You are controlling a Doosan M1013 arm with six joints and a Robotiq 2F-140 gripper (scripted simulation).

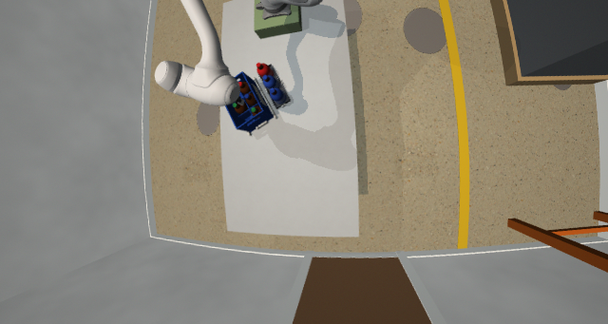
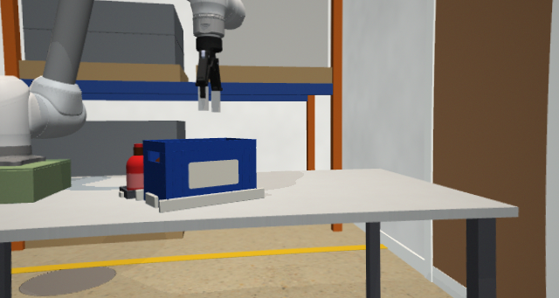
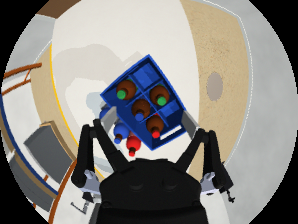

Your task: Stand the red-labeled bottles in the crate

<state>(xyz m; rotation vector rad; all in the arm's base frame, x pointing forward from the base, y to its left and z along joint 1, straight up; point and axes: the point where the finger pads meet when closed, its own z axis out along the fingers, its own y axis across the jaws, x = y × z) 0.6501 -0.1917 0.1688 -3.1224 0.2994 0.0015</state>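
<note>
The red-labeled bottle is 23 cm behind my hand, 11 cm to the left of it and 18 cm below it. Also, from my hand: blue crate: 3 cm behind, 18 cm below.
</note>
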